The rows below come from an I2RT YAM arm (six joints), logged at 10 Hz.
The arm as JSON. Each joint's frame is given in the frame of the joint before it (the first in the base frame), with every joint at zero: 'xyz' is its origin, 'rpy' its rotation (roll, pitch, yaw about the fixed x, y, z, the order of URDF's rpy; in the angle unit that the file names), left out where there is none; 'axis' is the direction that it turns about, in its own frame. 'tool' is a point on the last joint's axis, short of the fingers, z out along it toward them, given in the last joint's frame.
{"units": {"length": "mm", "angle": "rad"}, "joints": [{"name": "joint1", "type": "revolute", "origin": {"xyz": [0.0, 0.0, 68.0]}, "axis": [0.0, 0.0, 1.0]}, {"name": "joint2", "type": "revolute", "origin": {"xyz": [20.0, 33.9, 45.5], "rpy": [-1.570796, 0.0, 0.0]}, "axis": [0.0, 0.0, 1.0]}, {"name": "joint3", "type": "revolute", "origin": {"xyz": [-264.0, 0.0, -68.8], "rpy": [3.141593, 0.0, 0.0]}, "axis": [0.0, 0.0, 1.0]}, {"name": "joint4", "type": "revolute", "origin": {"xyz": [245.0, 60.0, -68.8]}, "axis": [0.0, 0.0, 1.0]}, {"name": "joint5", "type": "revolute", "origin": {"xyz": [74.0, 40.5, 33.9], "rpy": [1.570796, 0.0, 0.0]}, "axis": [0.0, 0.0, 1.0]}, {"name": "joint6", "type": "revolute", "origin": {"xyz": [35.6, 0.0, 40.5], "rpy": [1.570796, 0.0, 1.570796]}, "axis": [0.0, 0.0, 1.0]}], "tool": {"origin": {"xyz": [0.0, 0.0, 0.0], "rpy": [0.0, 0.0, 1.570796]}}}
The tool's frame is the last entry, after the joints.
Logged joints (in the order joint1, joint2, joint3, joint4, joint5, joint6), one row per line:
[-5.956, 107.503, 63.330, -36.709, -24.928, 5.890]
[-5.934, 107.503, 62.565, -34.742, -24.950, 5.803]
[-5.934, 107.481, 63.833, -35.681, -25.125, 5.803]
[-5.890, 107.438, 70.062, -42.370, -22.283, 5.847]
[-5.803, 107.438, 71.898, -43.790, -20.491, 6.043]
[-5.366, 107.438, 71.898, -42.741, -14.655, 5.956]
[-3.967, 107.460, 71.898, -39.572, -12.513, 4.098]
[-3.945, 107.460, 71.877, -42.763, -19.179, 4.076]
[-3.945, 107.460, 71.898, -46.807, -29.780, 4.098]
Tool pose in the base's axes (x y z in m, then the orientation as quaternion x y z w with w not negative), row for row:
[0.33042, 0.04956, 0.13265, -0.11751, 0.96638, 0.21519, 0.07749]
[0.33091, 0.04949, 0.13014, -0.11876, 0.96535, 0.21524, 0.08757]
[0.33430, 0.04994, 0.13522, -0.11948, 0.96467, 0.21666, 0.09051]
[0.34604, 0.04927, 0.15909, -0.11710, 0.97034, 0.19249, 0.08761]
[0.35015, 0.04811, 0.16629, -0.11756, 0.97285, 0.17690, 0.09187]
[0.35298, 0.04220, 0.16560, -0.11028, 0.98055, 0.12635, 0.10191]
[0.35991, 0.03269, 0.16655, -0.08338, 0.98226, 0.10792, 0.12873]
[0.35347, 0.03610, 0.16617, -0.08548, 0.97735, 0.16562, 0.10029]
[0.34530, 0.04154, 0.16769, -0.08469, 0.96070, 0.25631, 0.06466]
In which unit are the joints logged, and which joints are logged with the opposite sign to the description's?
The joints are logged in degrees. Opposite sign: joint1, joint6.
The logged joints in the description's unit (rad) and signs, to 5 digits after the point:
[0.10395, 1.87628, 1.10532, -0.64069, -0.43508, -0.10280]
[0.10357, 1.87628, 1.09197, -0.60636, -0.43546, -0.10128]
[0.10357, 1.87590, 1.11410, -0.62275, -0.43851, -0.10128]
[0.10280, 1.87515, 1.22281, -0.73950, -0.38891, -0.10205]
[0.10128, 1.87515, 1.25486, -0.76428, -0.35764, -0.10547]
[0.09365, 1.87515, 1.25486, -0.74597, -0.25578, -0.10395]
[0.06924, 1.87553, 1.25486, -0.69066, -0.21839, -0.07152]
[0.06885, 1.87553, 1.25449, -0.74636, -0.33474, -0.07114]
[0.06885, 1.87553, 1.25486, -0.81694, -0.51976, -0.07152]

